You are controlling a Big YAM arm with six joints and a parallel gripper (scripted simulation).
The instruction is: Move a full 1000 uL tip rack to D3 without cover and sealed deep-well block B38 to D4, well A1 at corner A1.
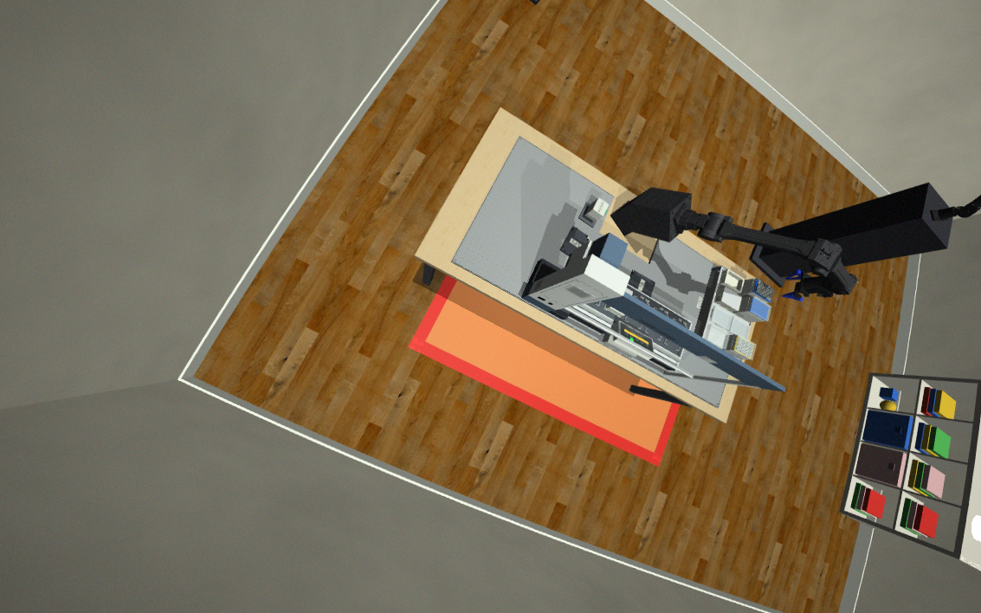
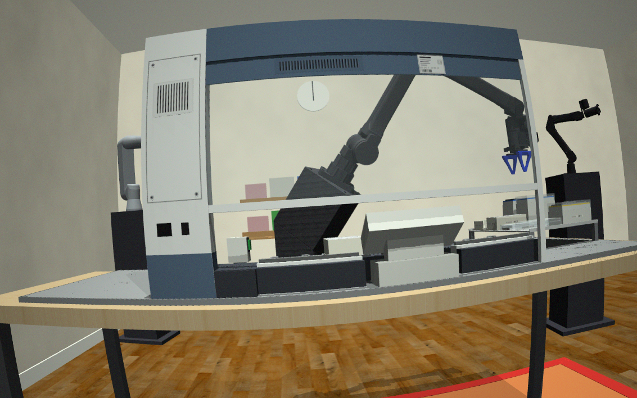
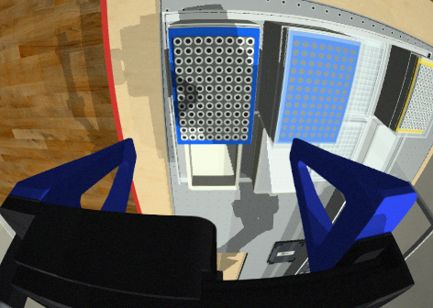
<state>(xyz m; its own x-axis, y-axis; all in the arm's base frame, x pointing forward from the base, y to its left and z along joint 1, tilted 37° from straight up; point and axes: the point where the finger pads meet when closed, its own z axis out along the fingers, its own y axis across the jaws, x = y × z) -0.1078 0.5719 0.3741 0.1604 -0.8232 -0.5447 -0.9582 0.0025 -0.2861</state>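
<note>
The blue tip rack lies 1 cm ahead of my hand, 1 cm to the right of it and 13 cm below it. Round my hand: shelf label: 20 cm ahead, 20 cm to the right, 26 cm below; pale reservoir: 2 cm ahead, 14 cm to the right, 19 cm below; shelf: 17 cm ahead, 4 cm to the right, 20 cm below.
</note>
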